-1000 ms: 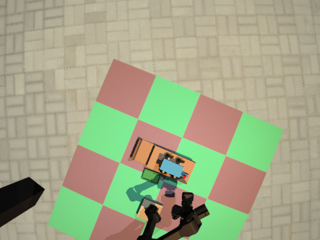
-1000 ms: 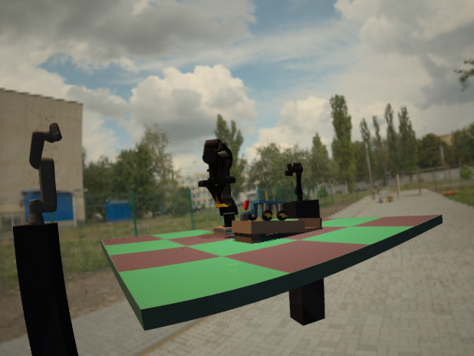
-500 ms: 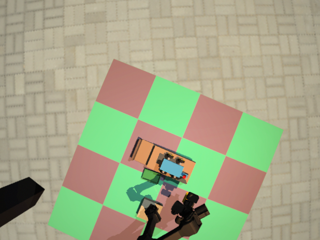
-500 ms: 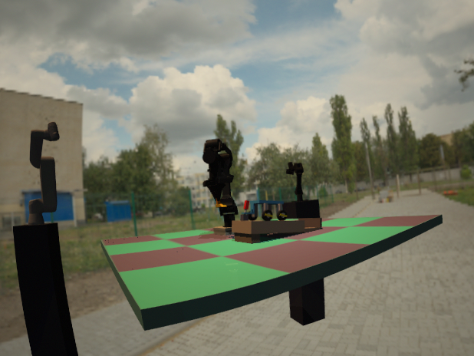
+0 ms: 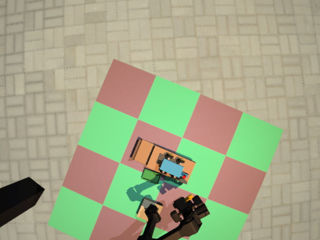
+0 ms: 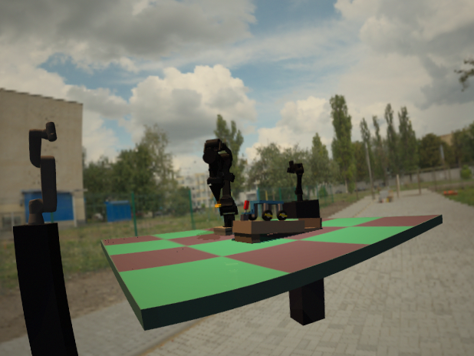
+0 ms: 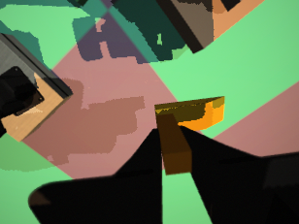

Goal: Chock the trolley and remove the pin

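My gripper tip is now 20 mm short of the yellow chock, 10 mm to the left of it and 10 mm above it. From my gripper tip the other things lie so: red-headed stop pin: 120 mm ahead, 80 mm to the left, 50 mm below; green tray: 20 mm behind, 240 mm to the left, 180 mm below; blue trolley: 130 mm ahead, 170 mm to the left, 70 mm below.
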